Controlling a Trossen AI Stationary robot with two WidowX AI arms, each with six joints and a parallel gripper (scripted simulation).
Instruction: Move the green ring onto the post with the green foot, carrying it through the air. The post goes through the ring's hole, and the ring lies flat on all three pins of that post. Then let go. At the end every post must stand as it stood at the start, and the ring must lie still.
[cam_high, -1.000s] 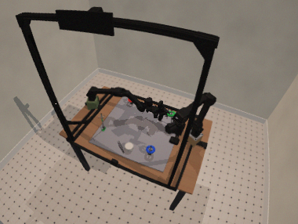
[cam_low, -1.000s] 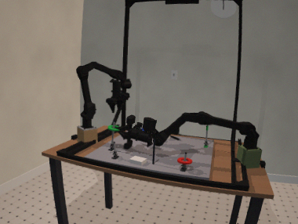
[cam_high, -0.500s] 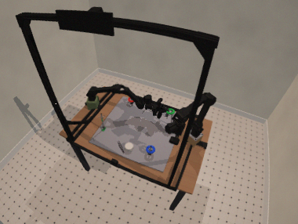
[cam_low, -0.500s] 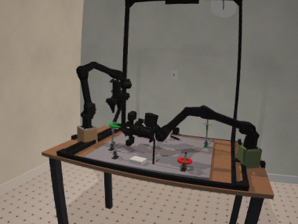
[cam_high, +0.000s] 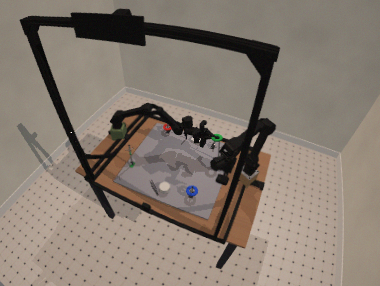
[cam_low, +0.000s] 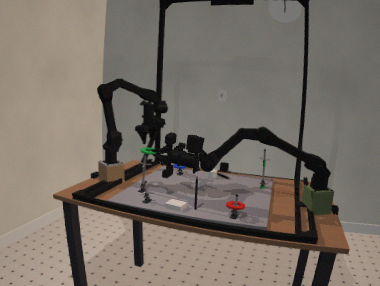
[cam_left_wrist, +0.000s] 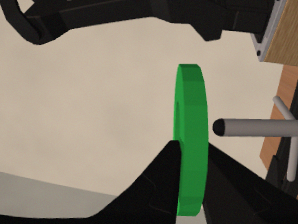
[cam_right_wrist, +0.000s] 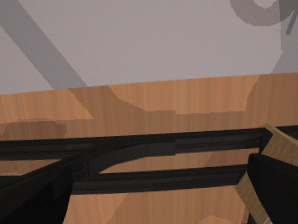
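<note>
Now: right hand 27 cm short of the green ring, 14 cm to the right of it and 1 cm above it. Also, from my right hand: white block 37 cm ahead, 30 cm to the left, 20 cm below; then blue ring 16 cm to the left, 16 cm below, 7 cm behind; then grey post 61 cm to the left, 10 cm below, 2 cm behind.
</note>
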